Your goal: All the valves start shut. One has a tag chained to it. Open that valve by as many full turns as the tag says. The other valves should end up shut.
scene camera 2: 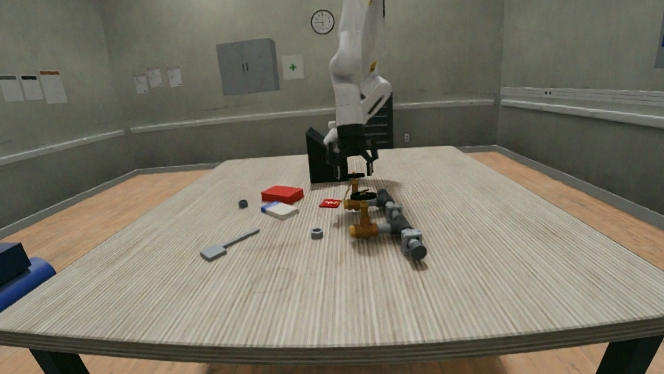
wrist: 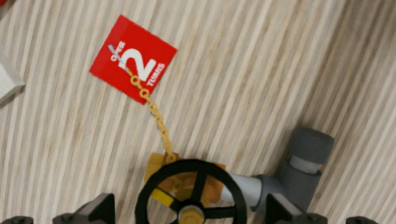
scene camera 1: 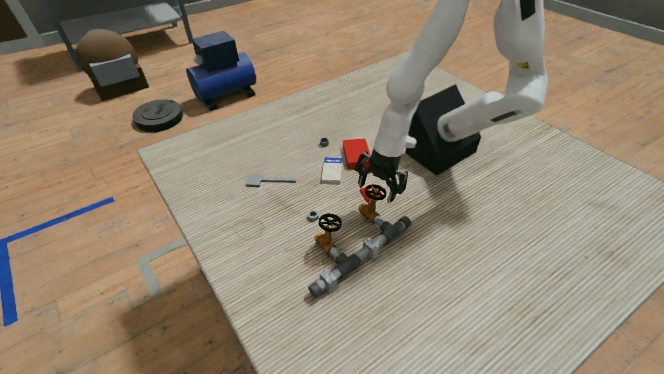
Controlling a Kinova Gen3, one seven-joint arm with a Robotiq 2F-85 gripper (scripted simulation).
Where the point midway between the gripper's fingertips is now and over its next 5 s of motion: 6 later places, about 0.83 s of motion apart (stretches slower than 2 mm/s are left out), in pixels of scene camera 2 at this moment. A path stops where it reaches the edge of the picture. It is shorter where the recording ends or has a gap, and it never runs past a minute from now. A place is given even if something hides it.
My gripper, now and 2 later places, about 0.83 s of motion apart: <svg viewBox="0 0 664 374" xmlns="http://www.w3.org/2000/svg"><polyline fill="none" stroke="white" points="354,177 354,177 353,166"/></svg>
